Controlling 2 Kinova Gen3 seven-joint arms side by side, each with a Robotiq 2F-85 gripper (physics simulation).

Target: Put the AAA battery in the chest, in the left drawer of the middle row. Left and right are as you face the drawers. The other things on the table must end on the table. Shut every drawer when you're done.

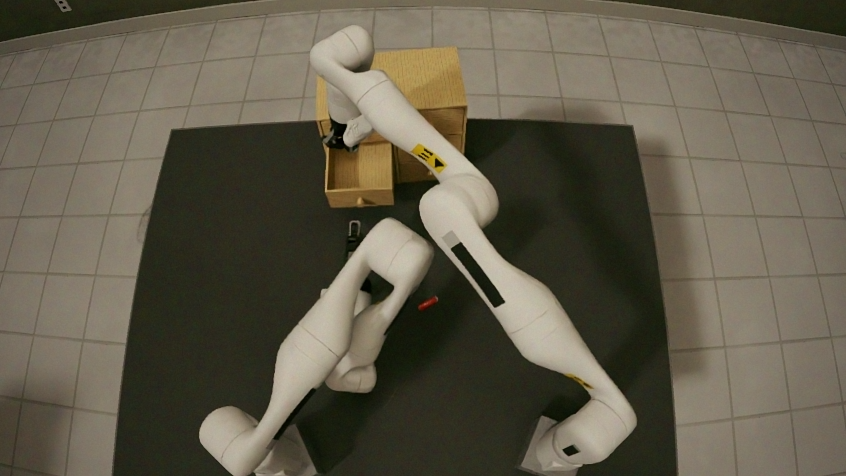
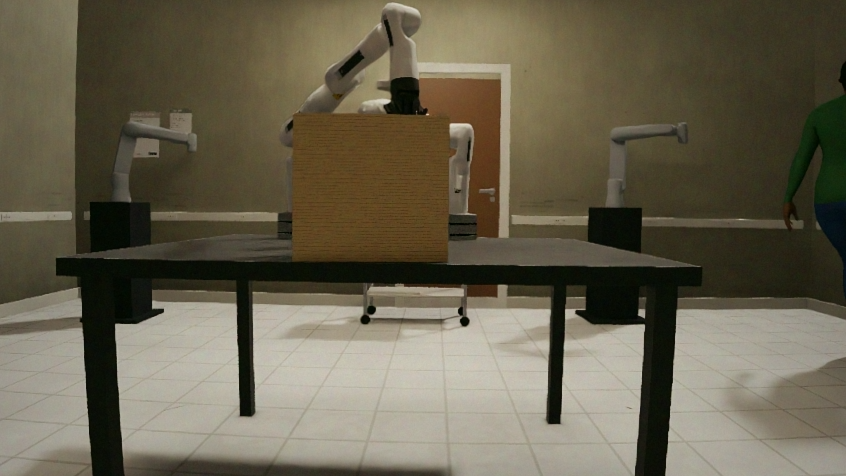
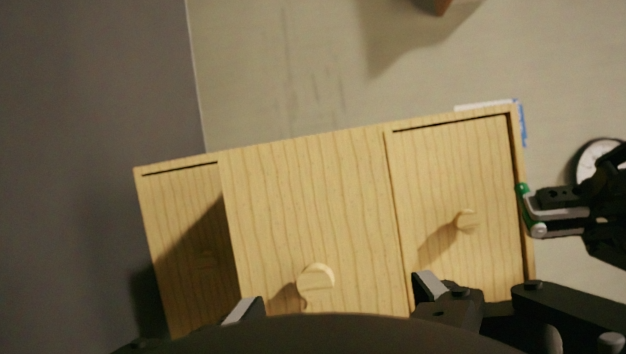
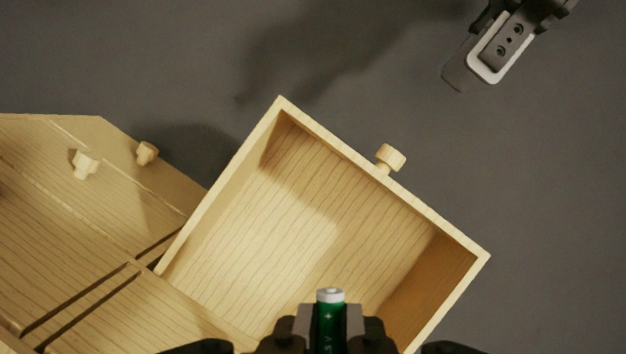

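Pixels of known places: left gripper, fingertip midpoint: point(image 1: 357, 227) point(image 3: 340, 310) point(image 4: 462, 80); right gripper, fingertip midpoint: point(image 1: 352, 147) point(image 3: 525, 215) point(image 4: 330, 328); left arm's base at its link origin: point(image 1: 281, 458) point(image 2: 455, 213); right arm's base at its link origin: point(image 1: 557, 449).
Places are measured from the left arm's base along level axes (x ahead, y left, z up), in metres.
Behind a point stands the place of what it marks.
The chest point(image 1: 423, 71) @[z 0.210, x 0.775, y -0.406 m] point(image 2: 370, 189) @[z 0.053, x 0.851, y -0.331 m] has its left middle drawer point(image 1: 343, 198) @[z 0.050, x 0.564, y -0.194 m] point(image 3: 320, 215) @[z 0.051, x 0.563, y -0.200 m] point(image 4: 300, 220) @[z 0.008, x 0.622, y -0.257 m] pulled open; the part of its floor that shows is bare. My right gripper point(image 4: 330, 328) @[z 0.181, x 0.611, y -0.233 m] point(image 3: 525, 215) @[z 0.181, x 0.611, y -0.233 m] is shut on the green AAA battery point(image 4: 330, 310) @[z 0.189, x 0.602, y -0.239 m] point(image 3: 522, 192) @[z 0.185, x 0.624, y -0.220 m], held about level, high above that drawer, near the chest's front. My left gripper point(image 3: 340, 310) @[z 0.056, x 0.484, y -0.220 m] point(image 1: 353, 229) @[z 0.056, x 0.484, y -0.220 m] point(image 4: 462, 80) @[z 0.056, x 0.484, y -0.220 m] is open, low in front of the drawer's knob point(image 3: 316, 281) @[z 0.044, x 0.543, y -0.228 m] point(image 4: 390, 159) @[z 0.053, x 0.549, y -0.231 m], apart from it.
A red cylinder point(image 1: 428, 303) @[z -0.085, x 0.337, y -0.356 m] lies on the table point(image 1: 567, 236) @[z -0.098, x 0.464, y -0.725 m], between the arms. The top left drawer point(image 3: 450, 175) @[z 0.149, x 0.674, y -0.209 m] and bottom left drawer point(image 3: 185, 215) @[z -0.062, x 0.674, y -0.206 m] are shut. My right arm point(image 1: 402, 112) @[z 0.495, x 0.450, y -0.336 m] reaches across the chest and hides part of it.
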